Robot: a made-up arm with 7 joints.
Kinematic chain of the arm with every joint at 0, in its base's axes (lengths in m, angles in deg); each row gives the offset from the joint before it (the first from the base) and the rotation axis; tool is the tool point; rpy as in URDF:
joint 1: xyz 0 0 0.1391 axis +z
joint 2: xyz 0 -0.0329 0.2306 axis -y
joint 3: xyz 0 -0.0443 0.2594 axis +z
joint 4: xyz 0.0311 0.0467 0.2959 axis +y
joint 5: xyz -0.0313 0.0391 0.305 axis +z
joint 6: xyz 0 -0.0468 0.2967 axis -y
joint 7: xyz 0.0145 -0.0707 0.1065 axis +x
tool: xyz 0 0 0 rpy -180 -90 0
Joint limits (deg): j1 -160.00..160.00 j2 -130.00..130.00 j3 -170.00..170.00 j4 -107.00..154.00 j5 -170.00..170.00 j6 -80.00..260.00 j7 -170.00..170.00
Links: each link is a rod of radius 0.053 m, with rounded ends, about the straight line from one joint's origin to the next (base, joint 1, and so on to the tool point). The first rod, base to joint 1, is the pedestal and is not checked.
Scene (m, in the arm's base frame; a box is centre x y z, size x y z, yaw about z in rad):
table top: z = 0
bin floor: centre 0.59 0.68 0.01 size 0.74 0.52 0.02 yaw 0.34
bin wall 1: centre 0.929 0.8 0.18 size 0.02 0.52 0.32 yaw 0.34
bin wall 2: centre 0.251 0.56 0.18 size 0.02 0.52 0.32 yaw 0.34
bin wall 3: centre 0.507 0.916 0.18 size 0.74 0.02 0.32 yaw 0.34
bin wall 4: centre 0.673 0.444 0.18 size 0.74 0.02 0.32 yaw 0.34
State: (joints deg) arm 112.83 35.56 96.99 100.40 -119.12 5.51 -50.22
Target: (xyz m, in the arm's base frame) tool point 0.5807 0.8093 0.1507
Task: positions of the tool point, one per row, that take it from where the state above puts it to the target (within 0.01 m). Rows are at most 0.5 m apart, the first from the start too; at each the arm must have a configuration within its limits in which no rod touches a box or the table.
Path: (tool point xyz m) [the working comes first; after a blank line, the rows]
Joints at the target: 41.97 -59.61 15.00 88.02 -107.82 -1.97 -50.22
Straight joint move there: touches bin wall 3.

1: -0.6228 -0.4013 0.8873
2: -0.6749 0.0277 0.9934
3: -0.5294 0.4531 0.9975
4: -0.2153 0.7671 0.9031
5: 0.1889 0.8936 0.7290
6: 0.5807 0.8093 0.5055
7: 0.5930 0.8199 0.3296
8: 0.5806 0.8093 0.1506

